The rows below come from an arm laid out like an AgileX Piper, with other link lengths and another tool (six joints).
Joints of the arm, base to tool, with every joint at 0 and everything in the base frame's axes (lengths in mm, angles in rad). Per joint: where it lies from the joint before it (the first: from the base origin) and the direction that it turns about. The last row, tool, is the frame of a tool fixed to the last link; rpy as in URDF.
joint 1: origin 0 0 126.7 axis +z
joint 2: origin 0 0 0 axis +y
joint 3: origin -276.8 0 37.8 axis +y
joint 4: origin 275.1 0 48.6 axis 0.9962 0 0.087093
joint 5: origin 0 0 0 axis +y
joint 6: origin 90.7 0 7.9 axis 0.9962 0 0.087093
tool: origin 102.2 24 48.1 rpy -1.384 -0.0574 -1.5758
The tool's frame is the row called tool.
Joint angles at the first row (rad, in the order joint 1, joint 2, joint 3, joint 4, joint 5, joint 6):
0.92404 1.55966 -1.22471 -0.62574 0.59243 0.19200
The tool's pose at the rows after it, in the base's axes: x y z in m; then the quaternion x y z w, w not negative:
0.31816 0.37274 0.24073 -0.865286 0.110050 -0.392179 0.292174
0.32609 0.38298 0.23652 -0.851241 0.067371 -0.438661 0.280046
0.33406 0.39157 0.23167 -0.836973 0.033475 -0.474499 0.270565
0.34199 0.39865 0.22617 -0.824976 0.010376 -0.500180 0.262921
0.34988 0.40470 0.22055 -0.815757 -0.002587 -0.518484 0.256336
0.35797 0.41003 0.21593 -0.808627 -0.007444 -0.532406 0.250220
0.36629 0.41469 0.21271 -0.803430 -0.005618 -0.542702 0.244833
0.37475 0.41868 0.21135 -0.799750 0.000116 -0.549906 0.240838
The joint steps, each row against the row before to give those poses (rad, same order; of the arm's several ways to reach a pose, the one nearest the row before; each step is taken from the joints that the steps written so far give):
0.03461 0.04752 -0.00700 -0.23796 -0.01592 0.11745
0.01914 0.04349 -0.00187 -0.22235 -0.01356 0.11620
0.00786 0.04195 -0.00264 -0.19027 -0.00611 0.10611
0.00137 0.04090 -0.00730 -0.14760 0.00263 0.08864
-0.00072 0.04040 -0.01395 -0.10553 0.01123 0.06898
-0.00099 0.03952 -0.02201 -0.06845 0.01809 0.04792
-0.00145 0.03765 -0.02959 -0.03552 0.02053 0.02770
-0.00315 0.03390 -0.03537 -0.01093 0.01718 0.01016

